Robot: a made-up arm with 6 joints. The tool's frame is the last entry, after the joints.
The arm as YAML. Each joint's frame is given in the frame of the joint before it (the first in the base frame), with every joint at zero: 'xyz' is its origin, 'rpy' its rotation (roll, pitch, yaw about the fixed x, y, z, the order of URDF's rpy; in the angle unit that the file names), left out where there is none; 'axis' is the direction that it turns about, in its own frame. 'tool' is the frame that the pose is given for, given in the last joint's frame.
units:
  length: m
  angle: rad
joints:
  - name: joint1
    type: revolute
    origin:
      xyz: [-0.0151, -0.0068, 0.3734]
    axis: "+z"
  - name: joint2
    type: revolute
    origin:
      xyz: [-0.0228, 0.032, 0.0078]
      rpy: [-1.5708, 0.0, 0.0]
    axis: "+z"
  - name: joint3
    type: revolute
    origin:
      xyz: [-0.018, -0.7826, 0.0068]
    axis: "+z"
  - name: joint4
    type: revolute
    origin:
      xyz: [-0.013, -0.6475, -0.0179]
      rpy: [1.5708, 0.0, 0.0]
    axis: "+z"
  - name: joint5
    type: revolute
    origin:
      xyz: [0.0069, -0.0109, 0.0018]
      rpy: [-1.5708, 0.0, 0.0]
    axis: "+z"
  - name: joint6
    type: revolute
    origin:
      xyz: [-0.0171, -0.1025, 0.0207]
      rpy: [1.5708, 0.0, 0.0]
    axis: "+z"
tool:
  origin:
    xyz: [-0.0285, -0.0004, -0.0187]
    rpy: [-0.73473, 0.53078, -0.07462]
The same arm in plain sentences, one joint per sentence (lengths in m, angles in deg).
The arm has six revolute joints in a row. What follows holds with every joint at zero, and every direction is one of the base frame's. The first joint is mounted 0.0151 m along -x and 0.0068 m along -y and 0.3734 m along +z from the base frame's origin and rotates about +z. The second joint is mounted 0.0228 m along -x and 0.032 m along +y and 0.0078 m along +z from the first joint and rotates about +y. The third joint is mounted 0.018 m along -x and 0.0068 m along +y and 0.7826 m along +z from the second joint and rotates about +y. The fourth joint is mounted 0.013 m along -x and 0.0179 m along -y and 0.6475 m along +z from the third joint and rotates about +z. The fifth joint is mounted 0.0069 m along +x and 0.0109 m along -y and 0.0018 m along +z from the fourth joint and rotates about +y. The sixth joint is mounted 0.0171 m along -x and 0.0207 m along +y and 0.1025 m along +z from the fifth joint and rotates about +z. The tool frame, which is the frame that the pose is given for, is mounted 0.0285 m along -x and 0.0004 m along -y and 0.0187 m along -z from the sixth joint; its axes are the base frame's turned by roll -42.1, pitch 30.41 and yaw -4.28 deg (as in URDF: about the fixed x, then y, then z).
